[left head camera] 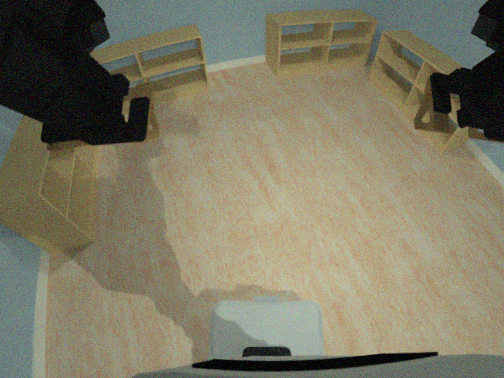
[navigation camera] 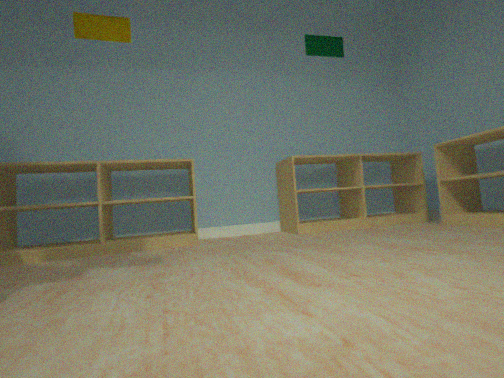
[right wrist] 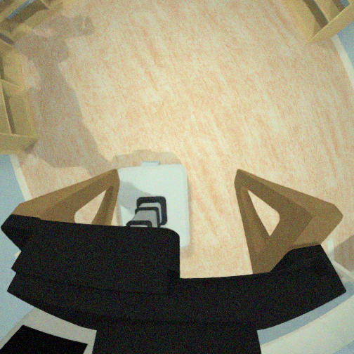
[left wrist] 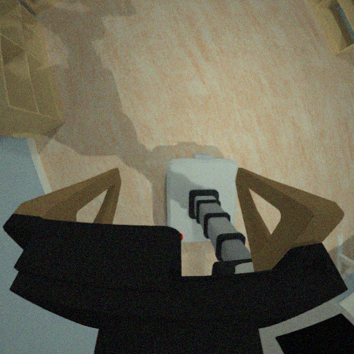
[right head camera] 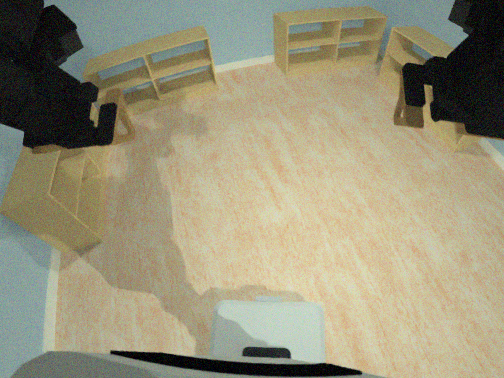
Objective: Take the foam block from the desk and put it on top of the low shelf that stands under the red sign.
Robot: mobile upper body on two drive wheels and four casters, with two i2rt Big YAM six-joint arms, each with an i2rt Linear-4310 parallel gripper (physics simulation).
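Places are measured from the left arm's base along level axes (x ahead, y down, z left), in centimetres.
Pixels of known places: left gripper, fingertip midpoint: (left head camera: pixel 126 135) (right head camera: pixel 106 138); right gripper, fingertip midpoint: (left head camera: pixel 443 128) (right head camera: pixel 427 124).
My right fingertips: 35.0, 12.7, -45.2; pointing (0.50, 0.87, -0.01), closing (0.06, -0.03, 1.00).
Behind a point stands the place of what it marks, as x, y, z.
My left gripper (left wrist: pixel 177 174) is open with nothing between its fingers, above the floor. My right gripper (right wrist: pixel 176 175) is open and empty too. The foam block, the desk and the red sign do not show in these views. Several low light-wood shelves show. One shelf (left head camera: pixel 165 41) {232.2, 80.0, 65.8} (right head camera: pixel 175 39) {241.1, 80.0, 66.2} (navigation camera: pixel 150 243) {227.2, 136.7, 62.8} stands under a yellow sign (navigation camera: pixel 102 27) {255.7, -34.3, 104.4}. Another shelf (left head camera: pixel 272 45) {277.9, 109.6, -32.0} (right head camera: pixel 281 42) {275.3, 105.5, -32.9} (navigation camera: pixel 287 200) {276.7, 114.2, -32.4} stands under a green sign (navigation camera: pixel 324 46) {320.6, -33.6, -81.4}. No sign shows above the shelf (left head camera: pixel 430 52) {227.8, 80.0, -179.5} (right head camera: pixel 420 40) {240.4, 80.0, -163.4} (navigation camera: pixel 459 175) {273.3, 104.7, -163.0} at the right.
Another low shelf (left head camera: pixel 20 180) {76.4, 80.0, 116.6} (right head camera: pixel 25 180) {76.7, 80.0, 122.8} stands nearer at the left against the wall, and its sign is out of view. Pale blue walls rise behind the shelves. My white base (left head camera: pixel 280 320) {22.7, 115.0, -28.7} (right head camera: pixel 280 320) {23.0, 115.0, -28.2} shows at the bottom. A shadow lies across the floor at the left.
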